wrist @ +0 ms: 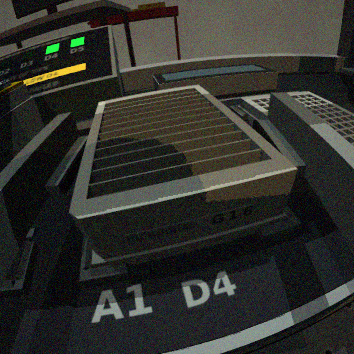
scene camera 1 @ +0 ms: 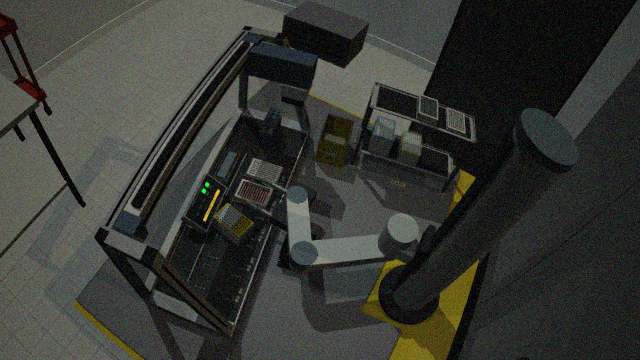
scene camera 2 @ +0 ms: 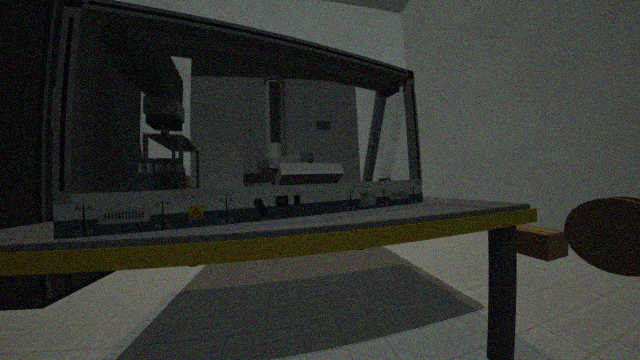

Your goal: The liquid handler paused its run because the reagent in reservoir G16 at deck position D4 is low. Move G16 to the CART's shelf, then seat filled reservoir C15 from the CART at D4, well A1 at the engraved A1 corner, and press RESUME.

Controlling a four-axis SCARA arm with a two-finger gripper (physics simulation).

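Frame: origin at the arm's base, x right, y ahead, z up, level; millimetres.
Seen in the pictures: gripper, fingertip midpoint: [wrist: 169, 115] [scene camera 1: 254, 191] [scene camera 2: 262, 184]; arm's base at its link origin: [scene camera 1: 409, 294].
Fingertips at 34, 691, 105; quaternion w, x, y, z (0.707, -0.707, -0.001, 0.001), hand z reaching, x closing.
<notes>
Pixels of each thing's top centre, then the offset from my fingertips to it, as dx, dy, dz. "*": a spot on its surface instead.
- G16 at its top centre: [wrist: 160, 119] [scene camera 1: 253, 192] -6, +2, -3
- A1 engraving at a spot on its surface: [wrist: 121, 303] * -21, -83, -34
- status screen at a spot on its surface: [wrist: 60, 60] * -114, +116, +31
- white gridded plate at its top centre: [wrist: 322, 118] [scene camera 1: 264, 170] +114, +29, -20
- yellow box at its top centre: [scene camera 1: 232, 218] -162, -10, +38
- handler's frame at a spot on its surface: [scene camera 2: 412, 130] * -553, +122, +177
G16 [wrist: 187, 185] [scene camera 1: 254, 192], a light-rimmed reservoir with many parallel slats, sits level at D4 behind the A1 engraving [wrist: 121, 303]. My gripper [wrist: 169, 115] [scene camera 1: 261, 196] has a finger on either side of it. The fingers stand partly closed, with narrow gaps at the reservoir's sides, so it is open. The CART [scene camera 1: 397, 99] stands at the back right, with white-framed labware [scene camera 1: 428, 108] [scene camera 1: 456, 120] on top and boxes lower down. I cannot tell which is C15. The status screen [wrist: 60, 60] [scene camera 1: 204, 197] shows green squares and a yellow LOW D4 bar. RESUME is not legible.
A white gridded plate [scene camera 1: 265, 170] [wrist: 325, 112] is right beside G16 in the wrist view. A yellow box [scene camera 1: 233, 222] stands on G16's other side. The handler's frame [scene camera 2: 412, 130] surrounds the deck. A yellow bin [scene camera 1: 334, 141] stands between deck and CART.
</notes>
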